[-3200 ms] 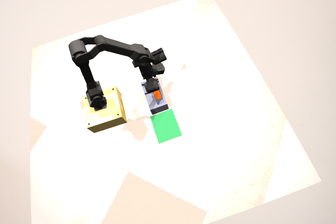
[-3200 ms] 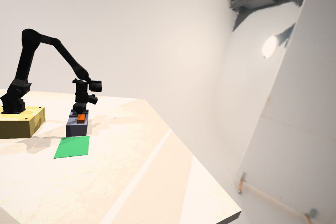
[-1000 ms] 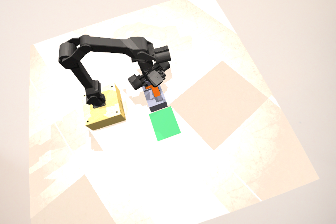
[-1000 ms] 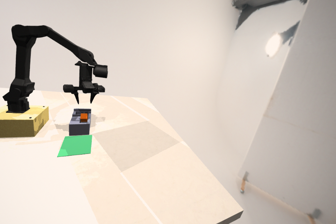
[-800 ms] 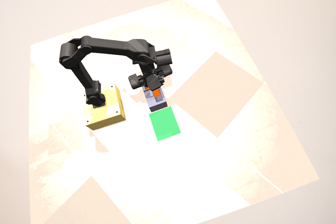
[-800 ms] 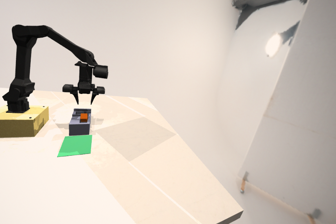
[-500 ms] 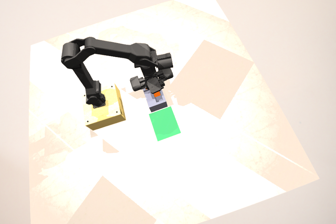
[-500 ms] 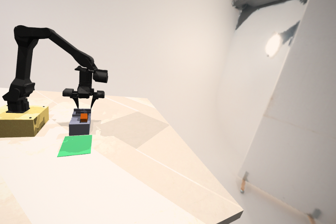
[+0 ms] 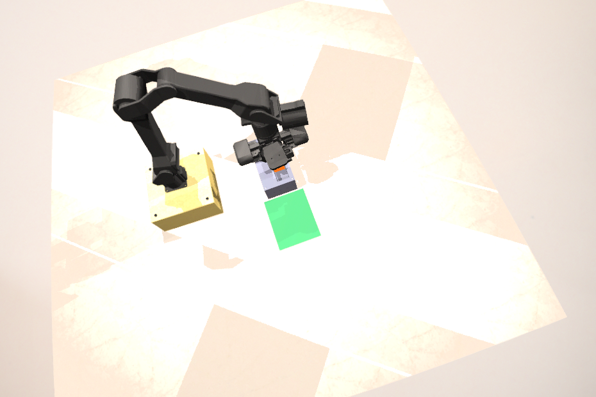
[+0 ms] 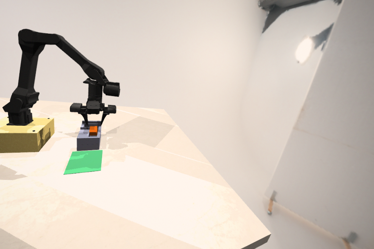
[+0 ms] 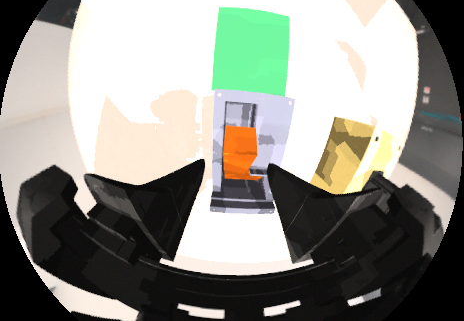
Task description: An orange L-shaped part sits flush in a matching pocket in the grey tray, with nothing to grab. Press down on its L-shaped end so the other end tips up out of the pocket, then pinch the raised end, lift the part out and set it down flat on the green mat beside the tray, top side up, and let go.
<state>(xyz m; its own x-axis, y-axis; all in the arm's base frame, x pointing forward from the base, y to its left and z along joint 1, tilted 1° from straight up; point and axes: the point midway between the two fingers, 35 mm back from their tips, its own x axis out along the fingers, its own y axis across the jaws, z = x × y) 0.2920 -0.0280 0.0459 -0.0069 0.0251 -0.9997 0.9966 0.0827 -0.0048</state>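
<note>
The orange L-shaped part is 6 cm below my gripper tip, 3 cm to the left of it and 2 cm behind it. The rest, counted from my gripper tip: green mat: 15 cm to the right, 12 cm below, 1 cm behind.
</note>
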